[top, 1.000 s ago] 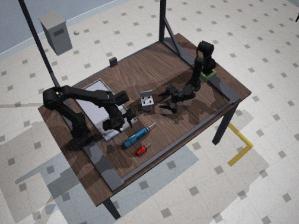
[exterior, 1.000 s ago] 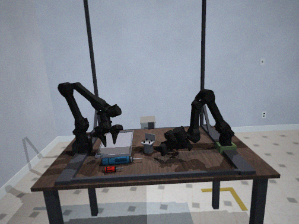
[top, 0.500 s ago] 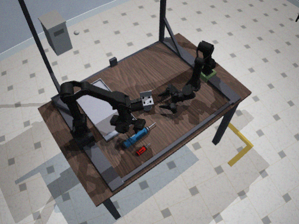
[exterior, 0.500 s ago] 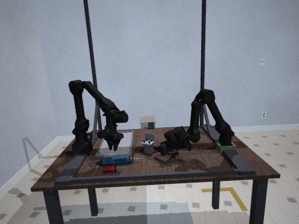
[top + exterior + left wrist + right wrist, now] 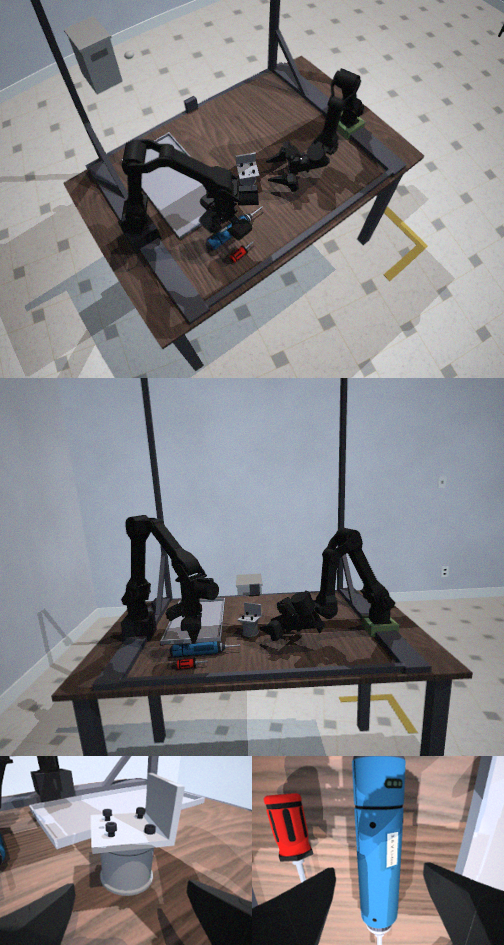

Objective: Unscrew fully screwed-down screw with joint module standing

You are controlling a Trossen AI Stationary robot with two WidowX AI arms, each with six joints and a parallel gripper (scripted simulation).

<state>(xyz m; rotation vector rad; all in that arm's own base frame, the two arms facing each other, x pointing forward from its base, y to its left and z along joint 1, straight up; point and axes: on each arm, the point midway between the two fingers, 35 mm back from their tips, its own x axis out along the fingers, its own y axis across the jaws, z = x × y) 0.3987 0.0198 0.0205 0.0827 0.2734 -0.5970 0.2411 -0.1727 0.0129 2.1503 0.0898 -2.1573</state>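
The screw is 30 mm behind my left hand, 80 mm to the right of it and 10 mm above it. Also, from my left hand: grey cylinder (50 mm behind, 90 mm to the right, 30 mm below); dark frame rail (250 mm ahead, 40 mm to the right, 50 mm below); bracket (50 mm behind, 90 mm to the right, 10 mm above).
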